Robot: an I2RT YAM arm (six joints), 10 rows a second.
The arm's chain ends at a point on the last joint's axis. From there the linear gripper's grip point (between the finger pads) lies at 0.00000 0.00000 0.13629 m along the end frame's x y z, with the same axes.
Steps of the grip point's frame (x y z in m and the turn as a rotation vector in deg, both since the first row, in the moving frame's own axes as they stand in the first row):
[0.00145, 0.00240, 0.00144, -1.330, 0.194, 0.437]
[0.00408, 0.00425, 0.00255, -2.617, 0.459, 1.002]
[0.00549, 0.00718, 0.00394, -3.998, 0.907, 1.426]
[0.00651, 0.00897, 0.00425, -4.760, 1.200, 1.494]
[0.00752, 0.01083, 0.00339, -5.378, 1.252, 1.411]
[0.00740, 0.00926, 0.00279, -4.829, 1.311, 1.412]
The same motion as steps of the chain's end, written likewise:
[0.00100, -0.00077, 0.00148, -1.330, 0.194, 0.437]
[0.00304, -0.00198, 0.00270, -2.617, 0.459, 1.002]
[0.00345, -0.00235, 0.00429, -3.998, 0.907, 1.426]
[0.00381, -0.00237, 0.00475, -4.760, 1.200, 1.494]
[0.00470, -0.00198, 0.00402, -5.378, 1.252, 1.411]
[0.00443, -0.00225, 0.00331, -4.829, 1.311, 1.412]

